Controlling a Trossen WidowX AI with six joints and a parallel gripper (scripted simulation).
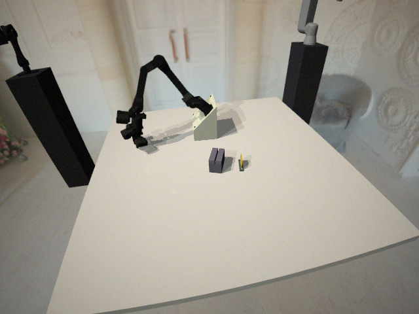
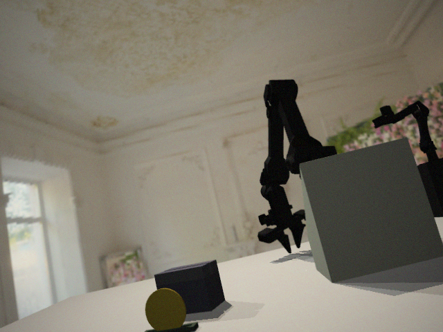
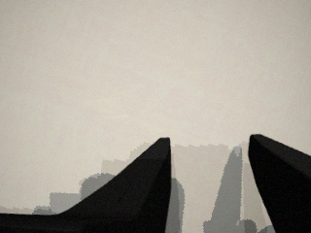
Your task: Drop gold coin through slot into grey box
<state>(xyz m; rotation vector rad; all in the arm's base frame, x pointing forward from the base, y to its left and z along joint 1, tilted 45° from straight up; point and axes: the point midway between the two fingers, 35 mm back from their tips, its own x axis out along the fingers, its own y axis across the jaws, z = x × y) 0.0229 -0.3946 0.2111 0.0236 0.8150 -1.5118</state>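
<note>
Now: gripper tip 280 mm short of the gold coin, 540 mm to the right of it and 30 mm below it.
</note>
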